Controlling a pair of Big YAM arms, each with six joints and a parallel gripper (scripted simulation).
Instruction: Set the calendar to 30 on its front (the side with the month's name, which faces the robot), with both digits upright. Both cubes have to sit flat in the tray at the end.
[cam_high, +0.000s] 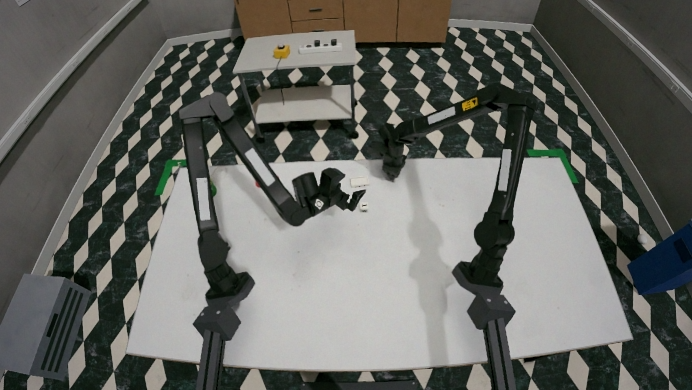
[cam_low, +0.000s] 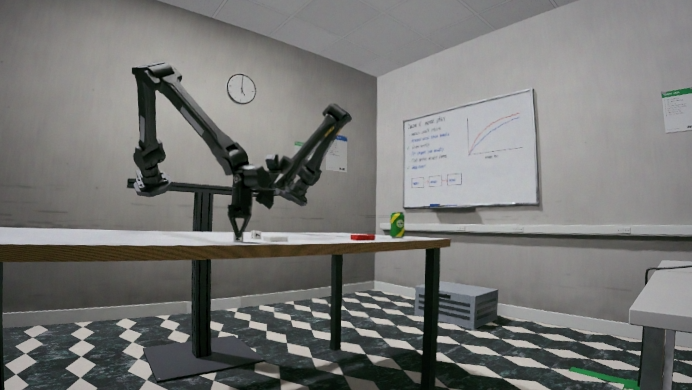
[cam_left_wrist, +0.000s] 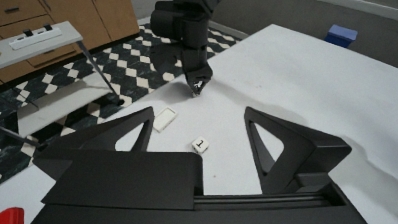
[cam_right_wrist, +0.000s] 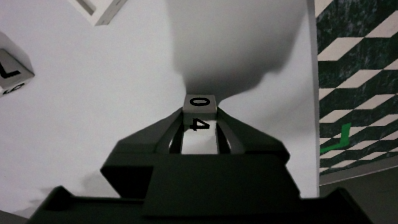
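Now: the flat white tray 10 mm behind my right hand, 140 mm to the left of it and 10 mm below it. The rest, counted from my right hand: flat red object: 30 mm ahead, 520 mm to the left, 10 mm below.
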